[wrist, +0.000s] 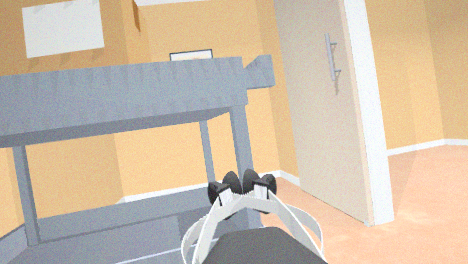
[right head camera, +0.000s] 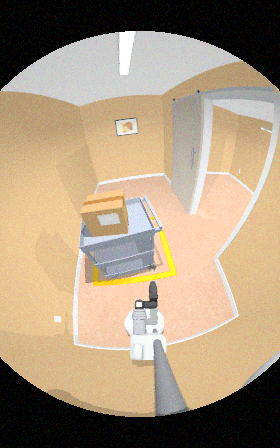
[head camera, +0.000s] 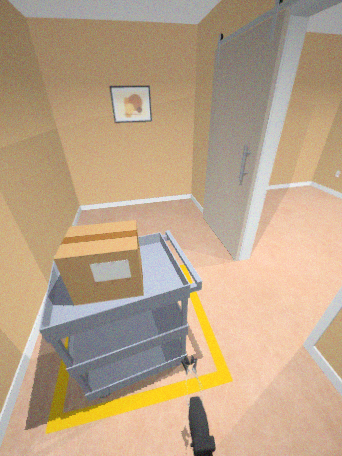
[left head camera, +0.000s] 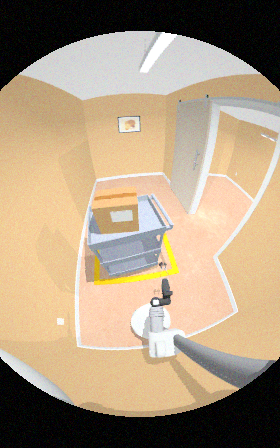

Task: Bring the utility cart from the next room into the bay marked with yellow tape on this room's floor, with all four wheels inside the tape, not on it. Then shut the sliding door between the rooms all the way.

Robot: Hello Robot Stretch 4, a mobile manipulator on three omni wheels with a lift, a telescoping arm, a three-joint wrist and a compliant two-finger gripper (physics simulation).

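Where they show: gripper, between the fingertips: [wrist: 241,184] [right head camera: 151,263] [head camera: 188,355] [left head camera: 162,261]; robot's base, origin of its link: [left head camera: 149,320].
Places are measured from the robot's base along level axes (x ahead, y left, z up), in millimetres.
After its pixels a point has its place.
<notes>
The grey utility cart [head camera: 165,260] {x 943, y -32, z 767 mm} [left head camera: 147,215] {x 885, y 2, z 767 mm} [right head camera: 140,215] {x 912, y -16, z 767 mm} [wrist: 125,100] {x 639, y 74, z 777 mm} stands upright over the bay of yellow tape [head camera: 212,350] {x 799, y -345, z -27 mm} [left head camera: 171,255] {x 866, y -370, z -27 mm} [right head camera: 169,252] {x 943, y -376, z -25 mm}, slightly turned to it and near its left side. A front-left wheel shows faintly inside the front strip; the other wheels are hidden or too small to place. The sliding door [head camera: 230,125] {x 2238, y -799, z 1333 mm} [left head camera: 187,150] {x 2174, y -807, z 1096 mm} [right head camera: 185,150] {x 2129, y -813, z 1085 mm} [wrist: 315,125] {x 2265, y -795, z 630 mm} is open, its handle facing this room. My gripper [head camera: 190,364] [left head camera: 162,265] {x 482, y -91, z 650 mm} [right head camera: 152,268] {x 482, y -91, z 650 mm} [wrist: 241,184] {x 482, y -91, z 650 mm} is shut and empty, in front of the cart's right front leg; contact is unclear.
A cardboard box [head camera: 80,280] {x 692, y 333, z 917 mm} [left head camera: 102,217] {x 692, y 338, z 950 mm} [right head camera: 95,220] {x 695, y 303, z 951 mm} rides on the cart's top tray. The left wall runs close beside the cart. The white door jamb [head camera: 270,130] {x 1728, y -941, z 1336 mm} [wrist: 370,110] {x 1732, y -969, z 692 mm} stands at the back right. A wall corner juts in at the near right. A framed picture [head camera: 131,104] {x 3419, y 254, z 1536 mm} hangs behind.
</notes>
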